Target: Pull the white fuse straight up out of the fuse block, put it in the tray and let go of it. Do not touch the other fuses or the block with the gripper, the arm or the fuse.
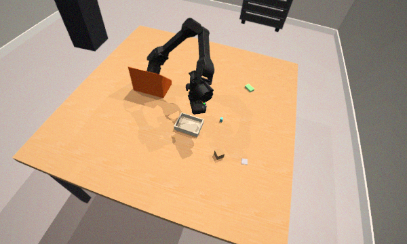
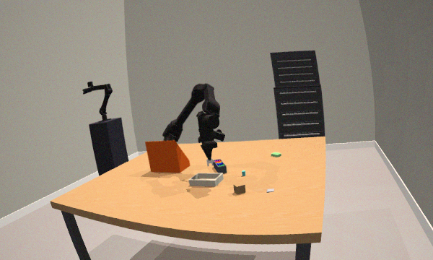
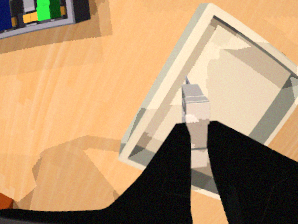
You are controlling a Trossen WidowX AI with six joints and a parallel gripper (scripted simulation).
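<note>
The pale tray is 10 mm behind my gripper tip, 40 mm to the right of it and 90 mm below it. The rest, counted from my gripper tip: green fuse 20 mm ahead, 100 mm to the left, 70 mm below; then white fuse 10 mm below; then blue fuse 140 mm to the left, 70 mm below.
</note>
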